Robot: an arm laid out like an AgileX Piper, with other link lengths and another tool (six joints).
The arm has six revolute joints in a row. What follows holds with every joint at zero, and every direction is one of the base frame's.
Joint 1 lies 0.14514 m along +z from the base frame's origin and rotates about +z.
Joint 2 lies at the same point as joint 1 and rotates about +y.
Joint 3 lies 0.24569 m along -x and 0.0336 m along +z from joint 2 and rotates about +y.
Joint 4 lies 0.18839 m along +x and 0.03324 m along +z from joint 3 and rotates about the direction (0.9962, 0, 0.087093).
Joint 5 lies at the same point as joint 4 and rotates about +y.
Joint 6 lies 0.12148 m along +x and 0.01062 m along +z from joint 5 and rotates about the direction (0.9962, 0, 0.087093).
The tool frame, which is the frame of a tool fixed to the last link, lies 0.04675 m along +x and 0.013 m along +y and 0.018 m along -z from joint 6; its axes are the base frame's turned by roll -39.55, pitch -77.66 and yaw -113.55 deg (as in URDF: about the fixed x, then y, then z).
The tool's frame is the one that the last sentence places.
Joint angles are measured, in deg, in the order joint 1, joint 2, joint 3, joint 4, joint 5, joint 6. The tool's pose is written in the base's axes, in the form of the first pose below.
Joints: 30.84, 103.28, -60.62, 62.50, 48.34, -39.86
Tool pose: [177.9 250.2 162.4 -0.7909 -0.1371 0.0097 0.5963]
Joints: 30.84, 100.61, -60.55, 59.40, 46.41, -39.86
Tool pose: [181.0 244.3 168.5 -0.7962 -0.1653 -0.0197 0.5817]
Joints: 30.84, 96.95, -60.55, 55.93, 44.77, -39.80
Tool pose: [183.3 237.5 179.7 -0.7973 -0.1992 -0.0547 0.5671]
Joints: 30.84, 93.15, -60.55, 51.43, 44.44, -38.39
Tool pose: [181.7 228.9 191.1 -0.7994 -0.2288 -0.0790 0.5499]
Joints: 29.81, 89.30, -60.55, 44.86, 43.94, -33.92
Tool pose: [185.0 213.9 200.4 -0.8121 -0.2356 -0.1079 0.5228]
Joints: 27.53, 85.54, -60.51, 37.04, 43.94, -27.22
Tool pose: [191.8 192.5 208.2 -0.8325 -0.2187 -0.1392 0.4896]
